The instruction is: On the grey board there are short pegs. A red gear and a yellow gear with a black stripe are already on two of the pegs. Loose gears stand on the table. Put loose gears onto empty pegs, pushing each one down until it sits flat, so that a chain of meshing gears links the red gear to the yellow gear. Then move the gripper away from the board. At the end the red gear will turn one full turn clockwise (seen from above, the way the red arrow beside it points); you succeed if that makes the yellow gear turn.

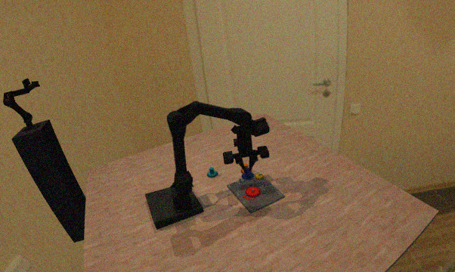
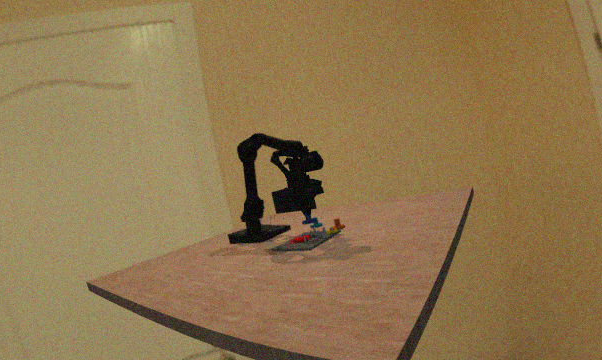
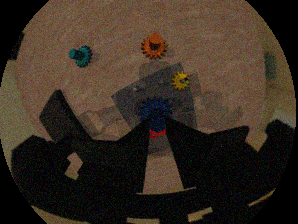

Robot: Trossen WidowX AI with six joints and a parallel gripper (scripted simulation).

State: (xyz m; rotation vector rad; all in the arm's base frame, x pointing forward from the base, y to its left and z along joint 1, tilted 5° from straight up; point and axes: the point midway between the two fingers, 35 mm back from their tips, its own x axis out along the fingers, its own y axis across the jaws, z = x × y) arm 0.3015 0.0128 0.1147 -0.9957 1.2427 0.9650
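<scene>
My gripper tip is now 110 mm to the right of the orange gear, 70 mm above it and 40 mm short of it. Also, from my gripper tip: red gear (70 mm below, 60 mm to the right, 10 mm behind); then yellow gear (70 mm below, 70 mm ahead, 30 mm to the left); then blue gear (10 mm below).
</scene>
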